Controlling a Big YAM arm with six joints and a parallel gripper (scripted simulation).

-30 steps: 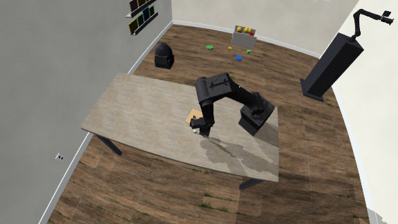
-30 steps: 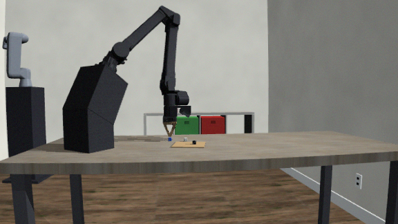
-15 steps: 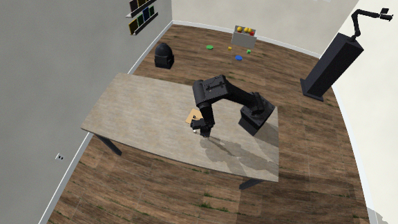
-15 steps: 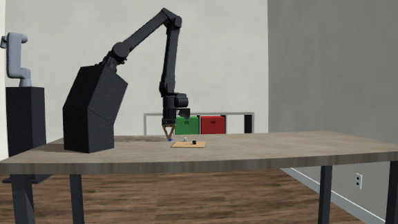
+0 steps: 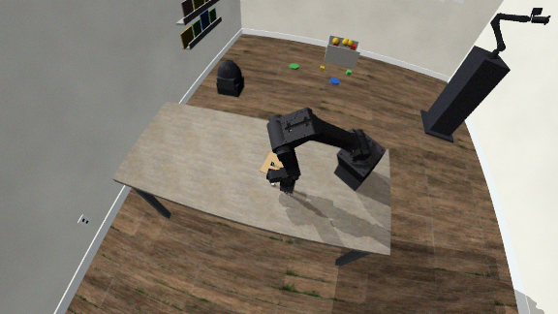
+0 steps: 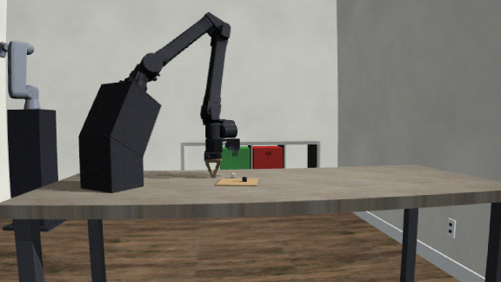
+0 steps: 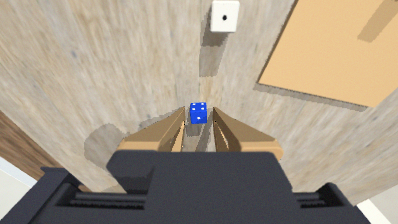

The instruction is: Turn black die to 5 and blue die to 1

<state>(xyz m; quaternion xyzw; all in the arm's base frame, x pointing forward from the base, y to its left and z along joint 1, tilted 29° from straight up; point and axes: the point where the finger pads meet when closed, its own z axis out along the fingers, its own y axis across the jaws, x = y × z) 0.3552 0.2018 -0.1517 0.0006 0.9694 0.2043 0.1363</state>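
Now: the blue die right at my hand. Round my hand: black die: 13 cm to the right, 12 cm ahead; then white die: 8 cm ahead, 1 cm to the right; then tan mat: 13 cm to the right, 10 cm ahead, 1 cm below.
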